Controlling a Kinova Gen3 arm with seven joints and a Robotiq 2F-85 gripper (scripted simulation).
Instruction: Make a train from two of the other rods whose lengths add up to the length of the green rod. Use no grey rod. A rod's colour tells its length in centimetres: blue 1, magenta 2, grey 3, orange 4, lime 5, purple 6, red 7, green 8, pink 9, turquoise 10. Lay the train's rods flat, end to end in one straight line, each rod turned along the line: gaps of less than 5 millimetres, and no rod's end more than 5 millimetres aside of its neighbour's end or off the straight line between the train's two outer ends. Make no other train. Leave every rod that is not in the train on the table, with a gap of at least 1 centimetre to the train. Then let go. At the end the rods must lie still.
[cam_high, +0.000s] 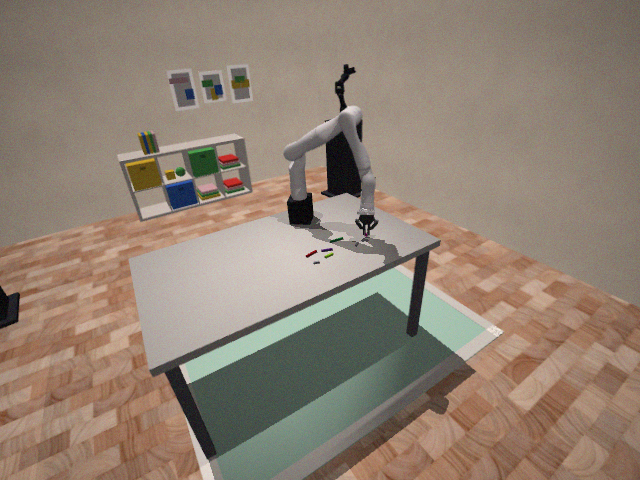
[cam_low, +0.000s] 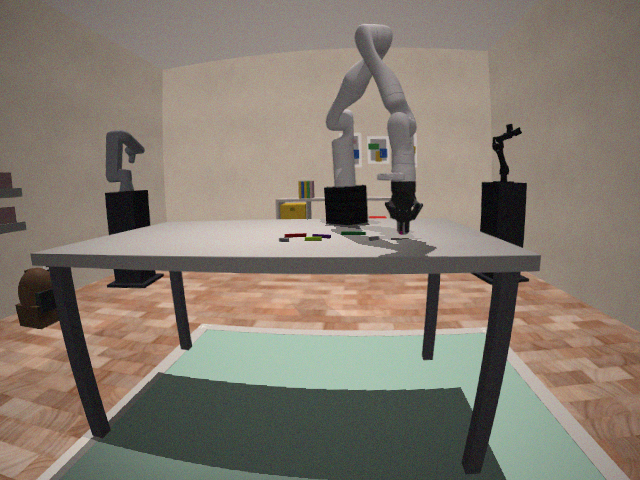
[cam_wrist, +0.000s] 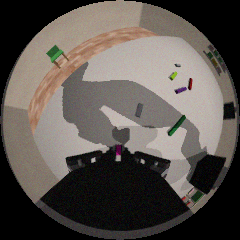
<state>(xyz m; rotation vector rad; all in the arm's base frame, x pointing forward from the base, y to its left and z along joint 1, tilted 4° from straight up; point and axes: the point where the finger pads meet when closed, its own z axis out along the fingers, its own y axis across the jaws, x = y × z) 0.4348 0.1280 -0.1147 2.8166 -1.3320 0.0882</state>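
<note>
Now: the purple rod 5 cm behind my hand, 25 cm to the right of it and 3 cm below it. Also, from my hand: green rod: 9 cm behind, 14 cm to the right, 3 cm below; then magenta rod: 1 cm below; then lime rod: 27 cm to the right, 3 cm below.
</note>
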